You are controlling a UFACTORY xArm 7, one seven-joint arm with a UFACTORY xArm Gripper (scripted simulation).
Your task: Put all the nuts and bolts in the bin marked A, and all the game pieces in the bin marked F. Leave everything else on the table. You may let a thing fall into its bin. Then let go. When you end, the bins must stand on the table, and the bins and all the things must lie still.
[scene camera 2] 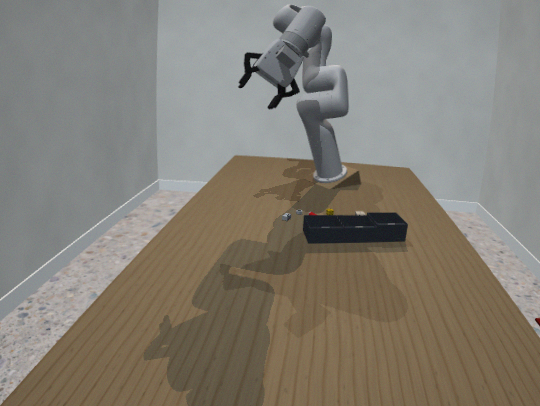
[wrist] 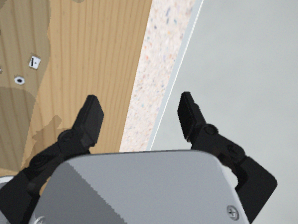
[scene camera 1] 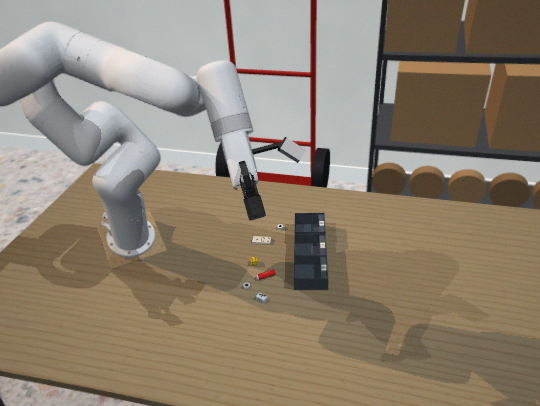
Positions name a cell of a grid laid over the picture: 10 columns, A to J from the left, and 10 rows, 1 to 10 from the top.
Observation:
In view: my gripper (scene camera 1: E6).
My gripper also shows in scene camera 2 (scene camera 2: E3) and in the wrist view (wrist: E5).

